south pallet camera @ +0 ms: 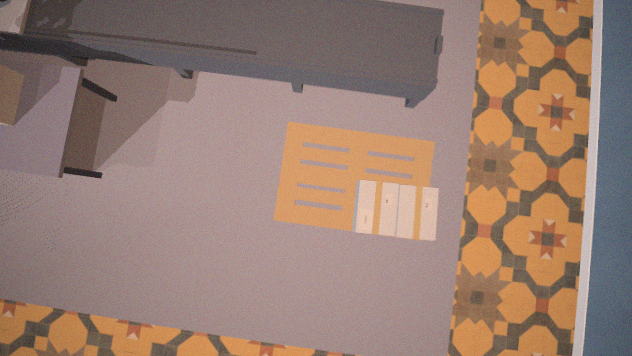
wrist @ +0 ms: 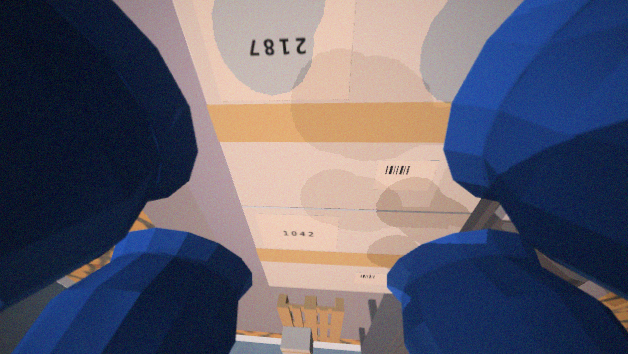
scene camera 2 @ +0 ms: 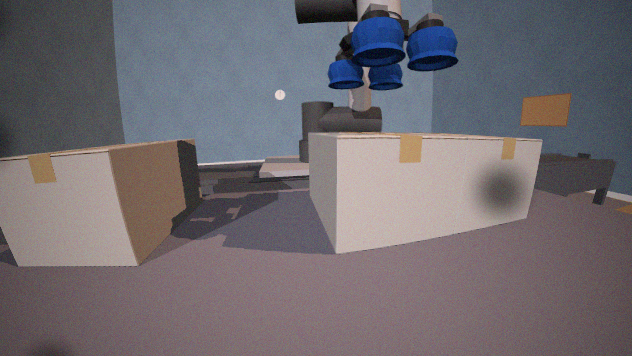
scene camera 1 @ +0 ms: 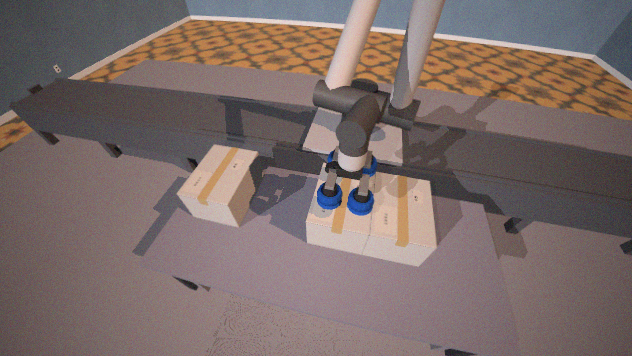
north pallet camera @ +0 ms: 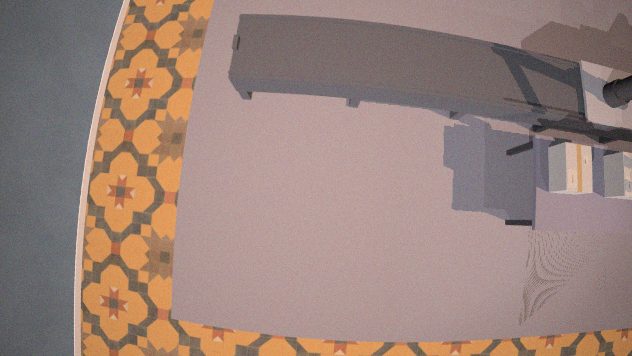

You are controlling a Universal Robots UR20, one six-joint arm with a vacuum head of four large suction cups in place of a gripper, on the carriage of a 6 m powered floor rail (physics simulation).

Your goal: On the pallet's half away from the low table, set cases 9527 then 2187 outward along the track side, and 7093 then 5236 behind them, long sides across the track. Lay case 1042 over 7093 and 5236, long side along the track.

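Frame: origin at the arm's base, x ahead, y left, z up, level; millimetres.
Seen in the pictures: end effector, tool point: (wrist: 318, 216) (scene camera 2: 382, 75) (scene camera 1: 348, 183); arm's base, origin of the base link: (north pallet camera: 611, 95).
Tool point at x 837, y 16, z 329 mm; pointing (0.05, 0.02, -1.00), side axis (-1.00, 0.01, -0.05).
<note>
Pixels of each thing's top centre, then the offset from my tool point to it. Level surfaces: height alone.
- case 2187, middle of its top: (wrist: 363, 123) (scene camera 2: 370, 133) (scene camera 1: 343, 194) dx -48, dy -12, dz -143 mm
- Case 1042, middle of its top: (wrist: 345, 259) (scene camera 2: 452, 134) (scene camera 1: 402, 205) dx -48, dy +276, dz -143 mm
- low table, its level: dz -369 mm
- Case 9527, middle of its top: (scene camera 2: 115, 145) (scene camera 1: 219, 170) (north pallet camera: 579, 167) dx -48, dy -688, dz -143 mm
My suction head (scene camera 1: 349, 180) (scene camera 2: 385, 60) (wrist: 320, 175) is open and bare, a clear gap above case 2187 (scene camera 1: 350, 242) (scene camera 2: 400, 195) (wrist: 300, 170). Case 1042 (scene camera 1: 417, 215) (scene camera 2: 487, 160) (wrist: 285, 240) stands against 2187 on the low table (scene camera 1: 250, 260) (south pallet camera: 40, 125). Case 9527 (scene camera 1: 240, 172) (scene camera 2: 65, 215) (north pallet camera: 570, 170) stands apart on the same table; its number is hard to read. In the south pallet view, cases 7093 (south pallet camera: 367, 200) and 5236 (south pallet camera: 407, 210) stand side by side on the rear of the pallet's (south pallet camera: 325, 177) half away from the table, long sides across the track; their numbers are illegible.
The dark rail track (scene camera 1: 150, 110) (north pallet camera: 375, 60) (south pallet camera: 300, 45) runs behind the table and past the pallet. The arm's pale carriage plate (scene camera 1: 320, 132) is on the track behind 2187. The pallet also shows beyond the cases in the wrist view (wrist: 311, 302).
</note>
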